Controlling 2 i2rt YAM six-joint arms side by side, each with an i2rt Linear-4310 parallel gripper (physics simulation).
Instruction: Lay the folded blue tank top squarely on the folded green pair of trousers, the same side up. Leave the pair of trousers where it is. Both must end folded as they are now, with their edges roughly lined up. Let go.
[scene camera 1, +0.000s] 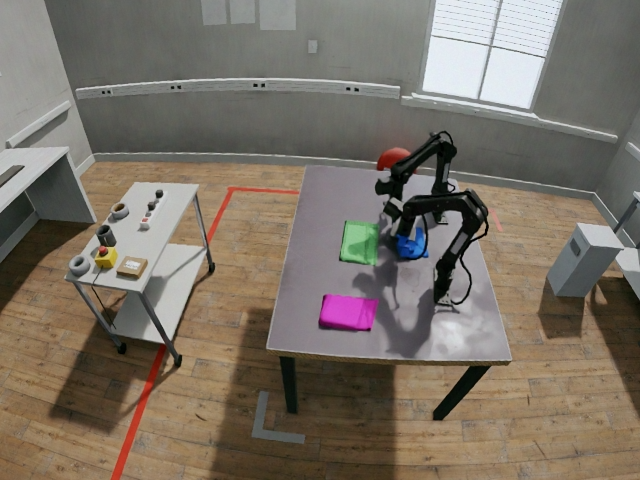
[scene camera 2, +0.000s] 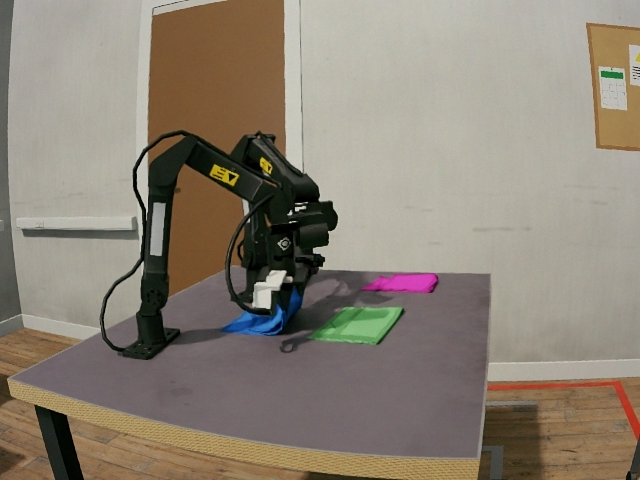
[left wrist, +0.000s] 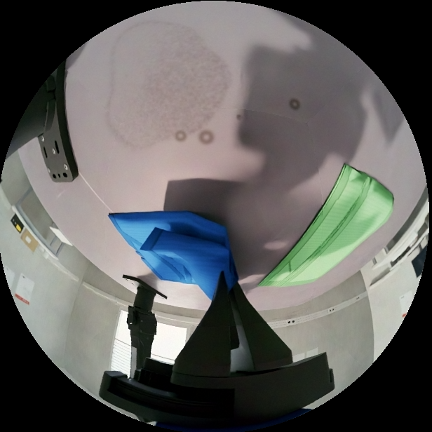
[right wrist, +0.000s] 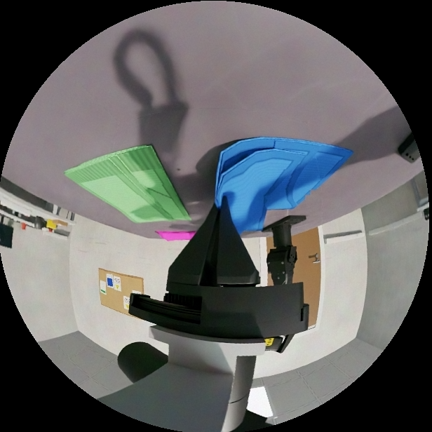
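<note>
The blue tank top (scene camera 1: 413, 249) (scene camera 2: 253, 324) (left wrist: 177, 260) (right wrist: 262, 175) is partly raised from the table, its near-gripper edge lifted and its layers creased and spread. The rest of it slopes down towards the table on the side of the arm bases. My left gripper (left wrist: 225, 275) is shut on one part of that edge. My right gripper (right wrist: 222, 199) is shut on another part of it. The folded green pair of trousers (scene camera 1: 360, 242) (scene camera 2: 359, 325) (left wrist: 340, 225) (right wrist: 135, 187) lies flat on the table beside the tank top, apart from it. The arms partly hide the tank top in both scene views.
A folded magenta cloth (scene camera 1: 348, 312) (scene camera 2: 410, 282) (right wrist: 175, 235) lies on the table (scene camera 1: 305, 279) (scene camera 2: 258, 403), below the trousers in scene camera 1. The two arms stand close together over the tank top. A cart (scene camera 1: 173, 206) stands apart at the left.
</note>
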